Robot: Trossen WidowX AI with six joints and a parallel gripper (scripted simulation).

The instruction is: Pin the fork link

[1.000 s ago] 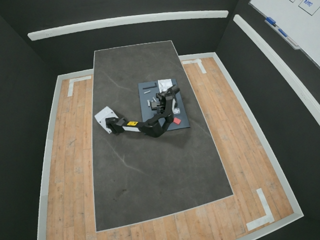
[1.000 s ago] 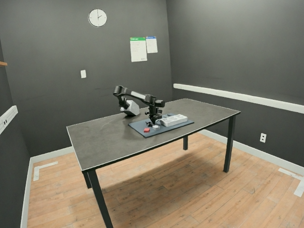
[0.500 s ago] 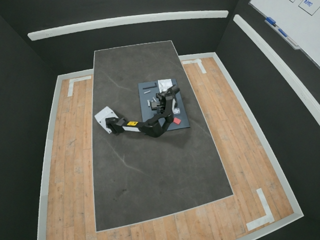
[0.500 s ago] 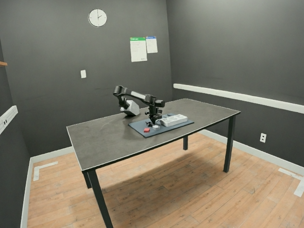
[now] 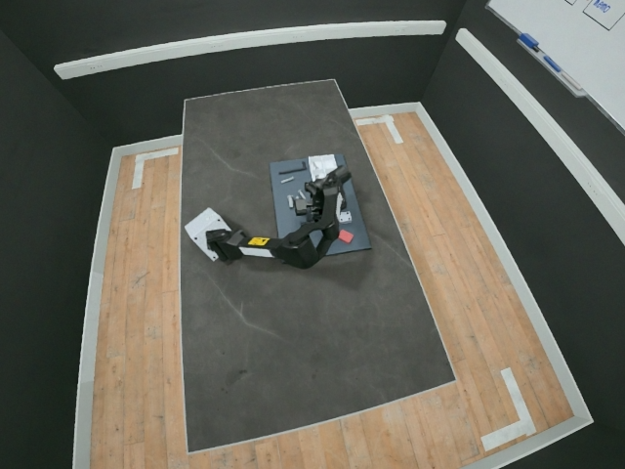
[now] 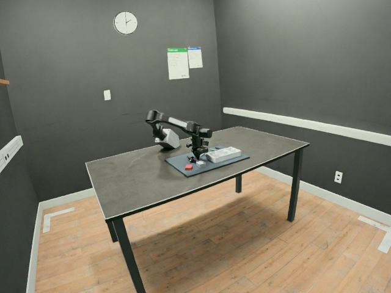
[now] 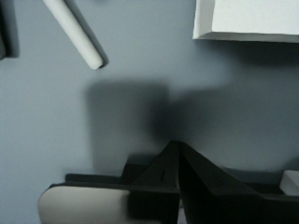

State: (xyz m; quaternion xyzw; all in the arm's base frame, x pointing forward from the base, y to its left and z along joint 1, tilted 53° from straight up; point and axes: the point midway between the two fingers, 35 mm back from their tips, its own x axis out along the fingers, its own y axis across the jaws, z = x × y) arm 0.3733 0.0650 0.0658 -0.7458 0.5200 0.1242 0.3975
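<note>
My gripper is now 10 mm short of the eye plate, 40 mm to the left of it and 30 mm above it. Also, from my hand: grey block 80 mm ahead, 60 mm to the right, 20 mm below; then red block 50 mm ahead, 130 mm to the right, 30 mm below; then blue-grey mat 20 mm ahead, 60 mm to the left, 40 mm below.
</note>
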